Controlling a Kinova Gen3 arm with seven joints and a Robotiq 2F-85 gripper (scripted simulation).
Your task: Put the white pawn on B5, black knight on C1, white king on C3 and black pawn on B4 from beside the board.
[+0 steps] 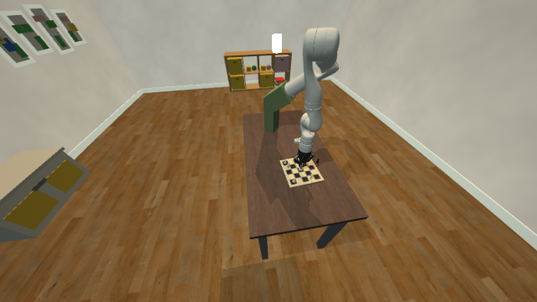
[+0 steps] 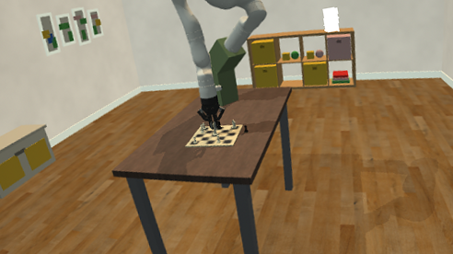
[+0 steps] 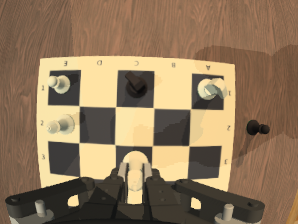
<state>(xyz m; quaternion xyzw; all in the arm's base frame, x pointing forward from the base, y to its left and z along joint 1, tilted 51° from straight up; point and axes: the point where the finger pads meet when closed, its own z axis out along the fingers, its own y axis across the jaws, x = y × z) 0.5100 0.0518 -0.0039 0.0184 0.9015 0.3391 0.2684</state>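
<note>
The white king is 2 cm below my hand. Also, from my hand: black pawn 13 cm to the left, 6 cm behind, 4 cm below; then black knight 8 cm behind, 3 cm below, 1 cm to the right; then chessboard 5 cm below.
</note>
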